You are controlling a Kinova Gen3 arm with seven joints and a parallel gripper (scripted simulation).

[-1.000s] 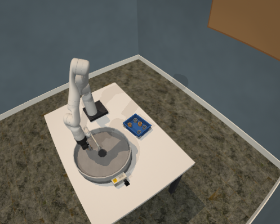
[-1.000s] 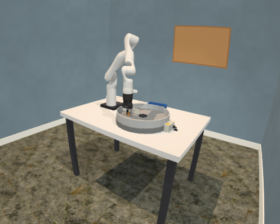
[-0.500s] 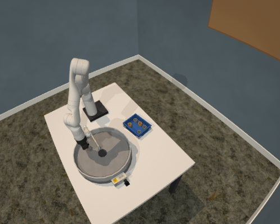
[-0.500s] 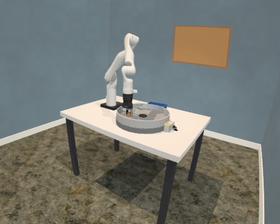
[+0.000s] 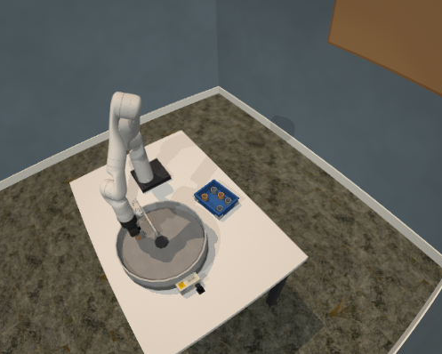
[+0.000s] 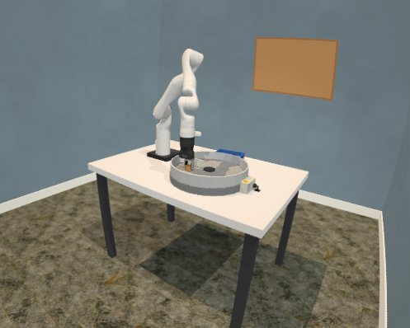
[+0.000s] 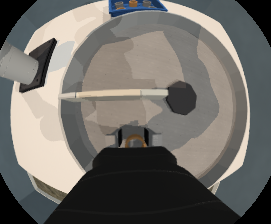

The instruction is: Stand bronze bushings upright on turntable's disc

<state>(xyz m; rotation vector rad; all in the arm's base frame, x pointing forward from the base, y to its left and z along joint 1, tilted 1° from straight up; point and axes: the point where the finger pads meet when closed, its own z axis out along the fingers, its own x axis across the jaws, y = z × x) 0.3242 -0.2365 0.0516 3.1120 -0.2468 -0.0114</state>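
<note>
Right now the blue crate is 80 mm ahead of my hand, 420 mm to the left of it and 50 mm below it. Also, from my hand: grey turntable disc 100 mm ahead, 50 mm to the left, 20 mm below.
</note>
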